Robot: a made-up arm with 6 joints.
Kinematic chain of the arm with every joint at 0, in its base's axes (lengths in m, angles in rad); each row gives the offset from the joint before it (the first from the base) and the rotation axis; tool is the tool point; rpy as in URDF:
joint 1: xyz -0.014 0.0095 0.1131 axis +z
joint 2: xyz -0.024 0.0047 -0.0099 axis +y
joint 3: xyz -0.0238 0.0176 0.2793 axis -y
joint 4: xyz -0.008 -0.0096 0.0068 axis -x
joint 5: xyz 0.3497 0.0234 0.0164 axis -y
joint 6: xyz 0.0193 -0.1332 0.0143 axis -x
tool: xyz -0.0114 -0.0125 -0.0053 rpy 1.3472 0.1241 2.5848
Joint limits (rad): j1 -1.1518..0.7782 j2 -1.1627..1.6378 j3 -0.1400..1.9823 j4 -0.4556..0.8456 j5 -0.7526..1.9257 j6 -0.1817..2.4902
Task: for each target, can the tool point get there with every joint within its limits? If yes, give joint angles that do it. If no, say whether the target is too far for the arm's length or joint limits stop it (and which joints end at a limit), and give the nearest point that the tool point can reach.
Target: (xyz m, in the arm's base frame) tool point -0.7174 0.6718 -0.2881
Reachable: no: too far | nearest point -0.4900 0.4577 0.0747 | short by 0.479 m
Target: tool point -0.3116 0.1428 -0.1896
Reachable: no: joint limits stop it (at a limit: joint 2, joint 3, joint 4) | nearest point -0.5706 0.2588 0.0761 | short by 0.389 m
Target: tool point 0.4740 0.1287 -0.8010
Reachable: no: too far | nearest point 0.3331 0.0943 -0.2618 | short by 0.558 m
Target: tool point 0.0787 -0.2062 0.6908
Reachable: yes | joints -0.7168 0.5723 1.6729 0.2127 -0.0559 0.2963
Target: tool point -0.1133 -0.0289 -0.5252
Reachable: no: joint limits stop it (at a limit: joint 1, joint 2, joint 3, joint 4, joint 5) | nearest point -0.0413 -0.1838 -0.2466 | short by 0.327 m
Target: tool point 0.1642 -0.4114 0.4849
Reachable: yes | joints -0.9552 0.7721 1.1730 -0.1185 0.5604 2.2672
